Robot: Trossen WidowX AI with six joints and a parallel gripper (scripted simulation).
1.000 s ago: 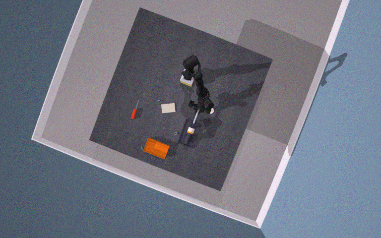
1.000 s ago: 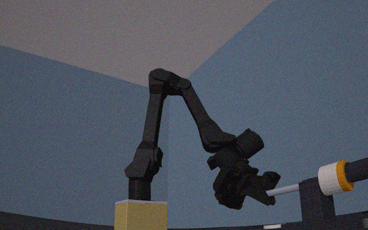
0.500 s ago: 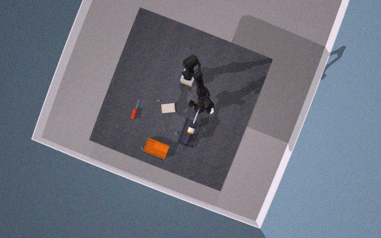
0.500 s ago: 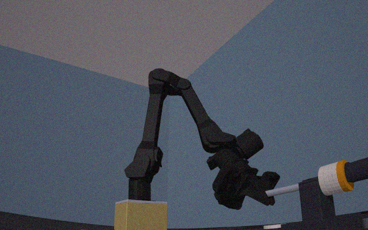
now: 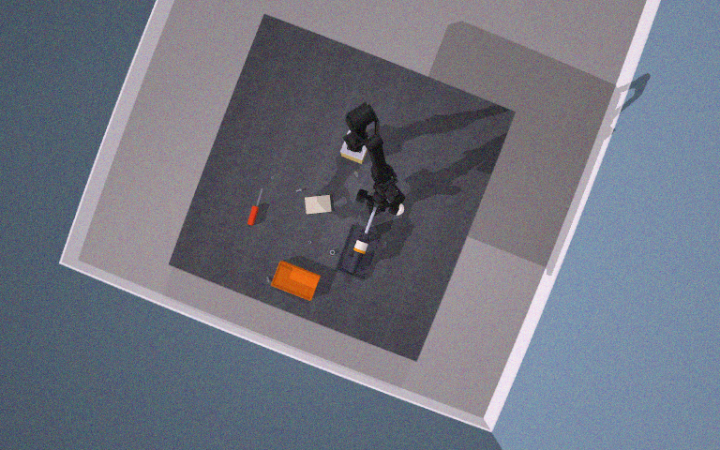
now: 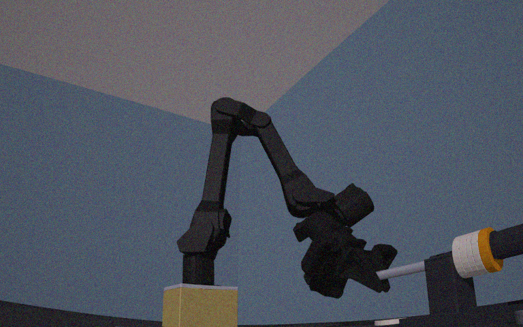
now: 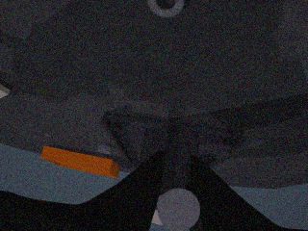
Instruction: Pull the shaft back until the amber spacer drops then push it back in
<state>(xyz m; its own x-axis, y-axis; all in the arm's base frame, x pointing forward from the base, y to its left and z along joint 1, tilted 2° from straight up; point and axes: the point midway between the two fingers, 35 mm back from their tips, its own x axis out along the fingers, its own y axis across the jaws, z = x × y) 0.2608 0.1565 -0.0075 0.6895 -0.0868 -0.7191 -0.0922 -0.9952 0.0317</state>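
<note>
Right now the pale grey shaft is 7 cm ahead of my gripper tip, 2 cm above it and 1 cm to the right of it. Also, from my gripper tip: dark support block (19 cm ahead, 2 cm to the right, 1 cm below); white ring (11 cm to the left, 6 cm behind, 5 cm below); amber spacer (17 cm ahead, 2 cm to the right, 2 cm above).
</note>
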